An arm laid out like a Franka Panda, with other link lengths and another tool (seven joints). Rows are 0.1 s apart.
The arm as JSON. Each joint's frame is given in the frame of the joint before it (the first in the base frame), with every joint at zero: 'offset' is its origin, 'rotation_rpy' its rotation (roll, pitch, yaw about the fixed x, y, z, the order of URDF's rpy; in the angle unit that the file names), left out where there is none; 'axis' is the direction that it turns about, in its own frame. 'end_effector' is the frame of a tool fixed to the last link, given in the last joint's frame.
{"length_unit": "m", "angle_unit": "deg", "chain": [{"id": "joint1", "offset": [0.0, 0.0, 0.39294], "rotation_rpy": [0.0, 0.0, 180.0], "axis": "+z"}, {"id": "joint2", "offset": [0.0, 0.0, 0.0], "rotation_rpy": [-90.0, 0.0, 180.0], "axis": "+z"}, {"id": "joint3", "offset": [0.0, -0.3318, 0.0], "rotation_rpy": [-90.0, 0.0, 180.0], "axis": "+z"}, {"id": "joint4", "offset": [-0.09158, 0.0, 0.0], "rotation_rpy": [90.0, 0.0, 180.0], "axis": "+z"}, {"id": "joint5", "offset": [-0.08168, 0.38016, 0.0], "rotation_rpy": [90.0, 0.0, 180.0], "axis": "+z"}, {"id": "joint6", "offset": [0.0, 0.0, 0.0], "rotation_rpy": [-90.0, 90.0, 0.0], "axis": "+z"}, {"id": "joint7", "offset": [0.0, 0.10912, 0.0], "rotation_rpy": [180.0, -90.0, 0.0], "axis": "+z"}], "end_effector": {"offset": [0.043, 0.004, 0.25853], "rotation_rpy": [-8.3, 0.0, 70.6]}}
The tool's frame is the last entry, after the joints.
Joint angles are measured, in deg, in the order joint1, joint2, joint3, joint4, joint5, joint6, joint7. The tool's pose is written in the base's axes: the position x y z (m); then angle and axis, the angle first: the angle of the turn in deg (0 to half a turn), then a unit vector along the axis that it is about. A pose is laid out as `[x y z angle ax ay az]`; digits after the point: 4 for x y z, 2 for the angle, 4 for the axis.
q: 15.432, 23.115, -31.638, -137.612, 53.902, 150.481, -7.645
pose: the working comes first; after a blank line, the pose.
Where each joint sits with the arm in this pose, in the base's axes (m; each line is computed from the numbers above, not from the rounded line before):
joint1: 0.0000 0.0000 0.3929
joint2: 0.0000 0.0000 0.3929
joint3: 0.1256 0.0347 0.6981
joint4: 0.2075 0.0074 0.6675
joint5: 0.4052 -0.1103 0.3541
joint6: 0.4052 -0.1103 0.3541
joint7: 0.4555 -0.2063 0.3421
the tool: 0.4470 -0.1804 0.0814

[0.4470 -0.1804 0.0814 174.59 0.3041 0.9371 0.1714]
